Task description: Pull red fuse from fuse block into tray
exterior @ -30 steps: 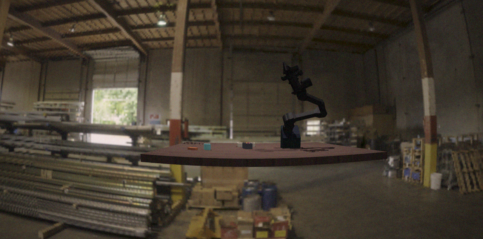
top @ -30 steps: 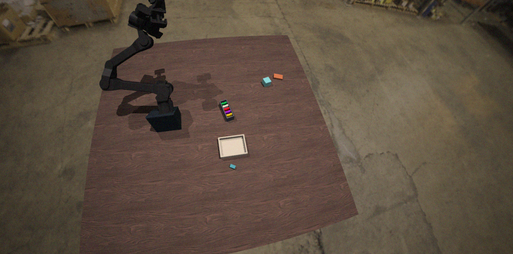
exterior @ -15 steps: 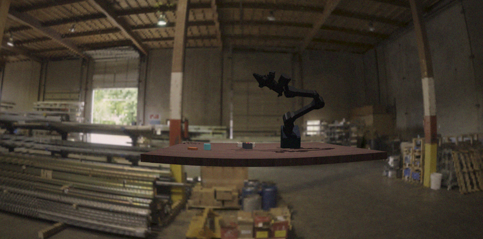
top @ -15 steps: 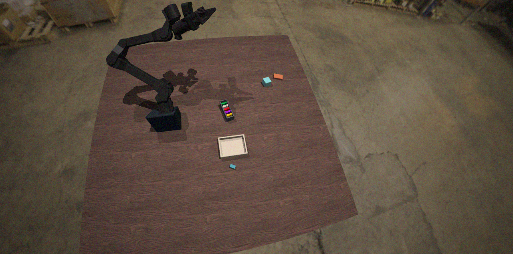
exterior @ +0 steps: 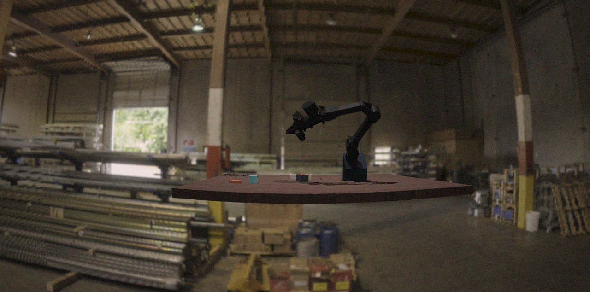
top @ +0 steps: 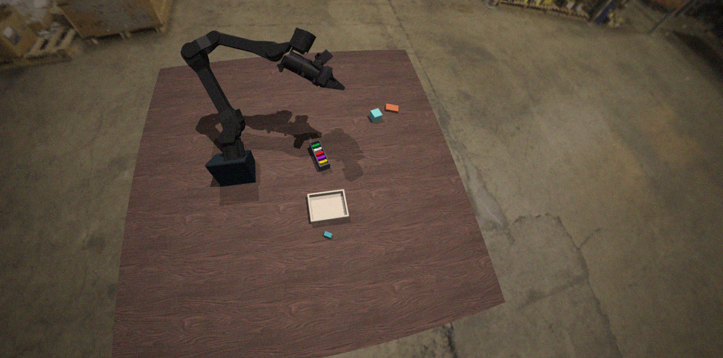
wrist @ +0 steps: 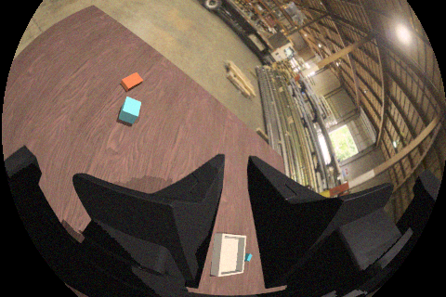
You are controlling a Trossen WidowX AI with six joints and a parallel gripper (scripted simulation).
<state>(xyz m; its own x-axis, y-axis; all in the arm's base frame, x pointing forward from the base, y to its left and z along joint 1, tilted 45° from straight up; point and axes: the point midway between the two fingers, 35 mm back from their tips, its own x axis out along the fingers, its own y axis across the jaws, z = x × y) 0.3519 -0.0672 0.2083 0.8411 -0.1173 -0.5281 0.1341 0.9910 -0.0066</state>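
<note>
Now: the red fuse 100 mm behind my gripper tip, 90 mm to the right of it and 250 mm below it. From my gripper tip the other things lie so: white fuse (110 mm behind, 70 mm to the right, 250 mm below); purple fuse (100 mm behind, 100 mm to the right, 250 mm below); green fuse (110 mm behind, 50 mm to the right, 250 mm below).
</note>
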